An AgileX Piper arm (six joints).
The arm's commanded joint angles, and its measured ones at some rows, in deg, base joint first. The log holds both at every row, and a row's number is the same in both.
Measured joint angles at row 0: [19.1, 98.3, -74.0, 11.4, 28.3, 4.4]
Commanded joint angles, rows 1 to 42: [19.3, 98.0, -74.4, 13.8, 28.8, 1.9]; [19.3, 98.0, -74.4, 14.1, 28.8, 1.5]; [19.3, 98.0, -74.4, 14.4, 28.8, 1.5]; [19.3, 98.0, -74.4, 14.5, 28.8, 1.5]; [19.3, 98.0, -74.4, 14.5, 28.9, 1.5]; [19.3, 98.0, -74.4, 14.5, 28.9, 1.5]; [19.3, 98.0, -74.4, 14.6, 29.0, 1.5]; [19.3, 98.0, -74.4, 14.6, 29.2, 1.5]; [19.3, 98.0, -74.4, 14.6, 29.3, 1.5]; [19.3, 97.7, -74.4, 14.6, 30.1, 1.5]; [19.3, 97.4, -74.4, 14.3, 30.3, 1.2]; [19.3, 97.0, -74.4, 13.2, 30.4, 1.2]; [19.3, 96.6, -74.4, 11.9, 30.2, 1.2]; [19.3, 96.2, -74.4, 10.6, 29.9, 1.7]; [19.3, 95.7, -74.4, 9.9, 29.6, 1.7]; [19.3, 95.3, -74.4, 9.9, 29.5, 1.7]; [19.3, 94.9, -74.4, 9.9, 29.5, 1.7]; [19.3, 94.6, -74.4, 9.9, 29.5, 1.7]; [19.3, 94.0, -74.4, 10.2, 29.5, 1.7]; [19.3, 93.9, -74.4, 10.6, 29.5, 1.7]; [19.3, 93.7, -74.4, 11.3, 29.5, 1.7]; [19.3, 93.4, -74.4, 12.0, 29.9, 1.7]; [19.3, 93.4, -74.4, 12.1, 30.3, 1.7]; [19.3, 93.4, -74.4, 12.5, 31.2, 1.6]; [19.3, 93.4, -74.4, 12.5, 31.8, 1.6]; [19.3, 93.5, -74.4, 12.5, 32.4, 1.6]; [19.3, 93.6, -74.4, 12.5, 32.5, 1.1]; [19.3, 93.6, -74.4, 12.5, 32.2, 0.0]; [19.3, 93.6, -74.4, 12.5, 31.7, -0.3]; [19.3, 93.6, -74.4, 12.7, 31.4, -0.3]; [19.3, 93.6, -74.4, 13.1, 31.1, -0.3]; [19.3, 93.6, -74.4, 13.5, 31.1, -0.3]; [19.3, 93.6, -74.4, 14.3, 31.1, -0.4]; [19.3, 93.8, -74.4, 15.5, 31.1, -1.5]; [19.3, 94.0, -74.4, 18.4, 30.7, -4.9]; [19.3, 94.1, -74.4, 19.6, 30.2, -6.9]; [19.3, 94.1, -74.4, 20.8, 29.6, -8.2]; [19.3, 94.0, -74.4, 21.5, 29.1, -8.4]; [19.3, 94.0, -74.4, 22.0, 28.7, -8.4]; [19.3, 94.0, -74.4, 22.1, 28.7, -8.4]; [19.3, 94.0, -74.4, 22.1, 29.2, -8.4]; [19.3, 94.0, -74.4, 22.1, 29.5, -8.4]
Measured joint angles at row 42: [19.1, 94.1, -74.0, 21.5, 29.7, -7.4]
